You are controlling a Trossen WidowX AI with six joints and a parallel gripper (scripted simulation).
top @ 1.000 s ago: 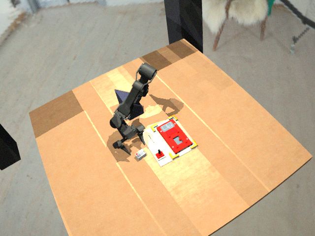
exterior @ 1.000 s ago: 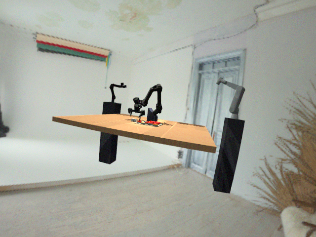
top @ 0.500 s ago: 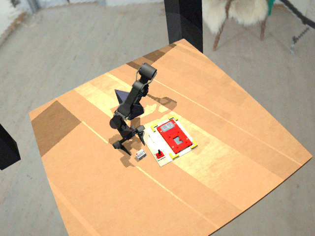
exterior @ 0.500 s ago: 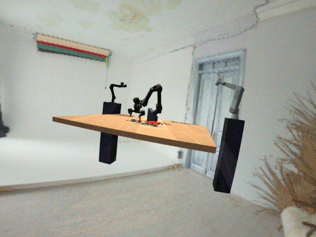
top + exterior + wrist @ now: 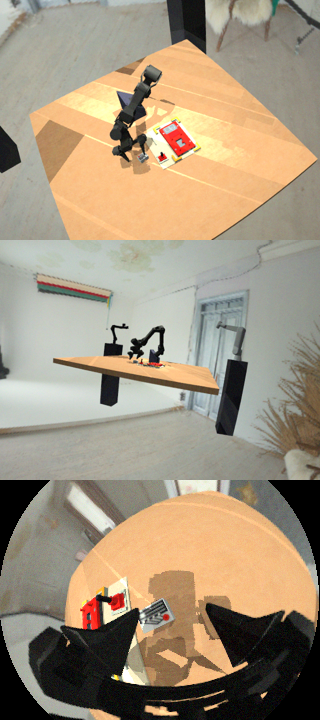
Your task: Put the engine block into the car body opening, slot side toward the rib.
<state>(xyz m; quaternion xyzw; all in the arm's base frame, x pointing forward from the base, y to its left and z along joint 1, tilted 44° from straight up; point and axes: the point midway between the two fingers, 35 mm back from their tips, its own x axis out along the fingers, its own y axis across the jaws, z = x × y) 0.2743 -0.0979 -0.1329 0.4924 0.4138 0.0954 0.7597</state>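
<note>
Now: the engine block 10 mm ahead of my gripper tip, 30 mm to the left of it and 20 mm below it. Round my gripper tip: black upright stick (60 mm ahead, 120 mm to the left).
</note>
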